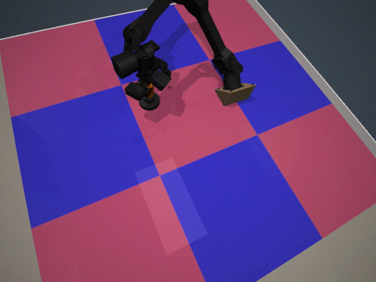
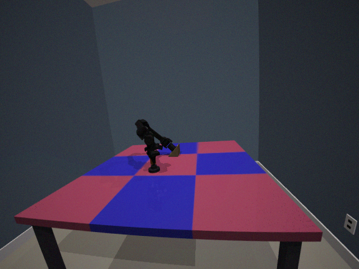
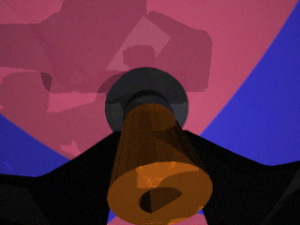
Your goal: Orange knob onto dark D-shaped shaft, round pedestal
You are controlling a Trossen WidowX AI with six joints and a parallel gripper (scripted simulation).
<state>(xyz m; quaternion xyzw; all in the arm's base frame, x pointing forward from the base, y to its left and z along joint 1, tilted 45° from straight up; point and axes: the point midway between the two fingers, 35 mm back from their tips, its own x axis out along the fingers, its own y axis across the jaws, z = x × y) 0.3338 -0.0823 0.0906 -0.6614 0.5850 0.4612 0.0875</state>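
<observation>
Right now my gripper tip is 4 cm above the pedestal. From my gripper tip the other things lie so: orange knob: 2 cm above.
</observation>
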